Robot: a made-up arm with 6 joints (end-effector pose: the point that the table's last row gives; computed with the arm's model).
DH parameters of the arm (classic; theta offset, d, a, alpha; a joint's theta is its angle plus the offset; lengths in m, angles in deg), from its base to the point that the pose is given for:
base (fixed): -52.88 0 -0.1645 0
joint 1: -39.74 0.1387 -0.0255 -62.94
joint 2: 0 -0.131 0.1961 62.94
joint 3: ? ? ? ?
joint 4: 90 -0.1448 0.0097 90
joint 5: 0 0.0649 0.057 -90
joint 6: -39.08 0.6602 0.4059 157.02
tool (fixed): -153.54 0.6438 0 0
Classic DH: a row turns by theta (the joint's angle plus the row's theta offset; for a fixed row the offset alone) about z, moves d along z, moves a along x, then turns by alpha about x.
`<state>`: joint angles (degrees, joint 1 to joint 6).
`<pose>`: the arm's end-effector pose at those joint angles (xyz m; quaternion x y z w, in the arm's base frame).
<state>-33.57 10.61 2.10 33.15 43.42 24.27</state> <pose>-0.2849 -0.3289 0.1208 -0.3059 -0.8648 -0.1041 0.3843</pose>
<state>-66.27 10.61 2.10 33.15 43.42 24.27</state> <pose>-0.5040 -0.1557 0.1208 -0.5370 -0.7437 -0.2081 0.3394</pose>
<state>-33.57 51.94 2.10 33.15 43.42 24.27</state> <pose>-0.0663 -0.2741 -0.1612 -0.0306 -0.9032 -0.3118 0.2934</pose>
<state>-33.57 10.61 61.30 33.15 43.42 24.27</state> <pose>0.0294 -0.1491 0.1747 0.1451 -0.9316 0.1151 0.3128</pose>
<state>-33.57 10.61 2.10 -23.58 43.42 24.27</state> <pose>-0.4345 -0.6114 0.4435 -0.4628 -0.7201 0.3369 0.3921</pose>
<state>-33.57 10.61 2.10 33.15 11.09 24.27</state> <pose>-0.3980 -0.1724 0.0202 -0.1162 -0.8078 -0.0480 0.5758</pose>
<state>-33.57 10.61 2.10 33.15 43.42 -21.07</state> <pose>-0.6171 -0.4584 0.2120 -0.5493 -0.6447 0.0571 0.5286</pose>
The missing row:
joint 3: 2.62 0.5544 0.1181 -90
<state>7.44 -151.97 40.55 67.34 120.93 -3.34</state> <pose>-0.0956 0.6246 0.4687 0.6951 0.3702 -0.5097 0.3463</pose>
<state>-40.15 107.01 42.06 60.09 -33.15 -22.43</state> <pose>0.2118 0.1127 -0.2680 -0.4389 0.8281 -0.2964 0.1837</pose>
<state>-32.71 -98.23 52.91 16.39 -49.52 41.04</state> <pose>-0.2917 0.5614 0.7444 -0.2335 0.1664 0.0349 0.9574</pose>
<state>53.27 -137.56 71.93 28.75 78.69 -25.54</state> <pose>-0.2083 0.6556 0.6351 0.4748 0.3530 -0.7721 0.2318</pose>
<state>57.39 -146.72 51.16 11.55 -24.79 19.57</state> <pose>-0.5954 0.4251 0.5344 -0.6381 0.0358 0.6385 0.4288</pose>
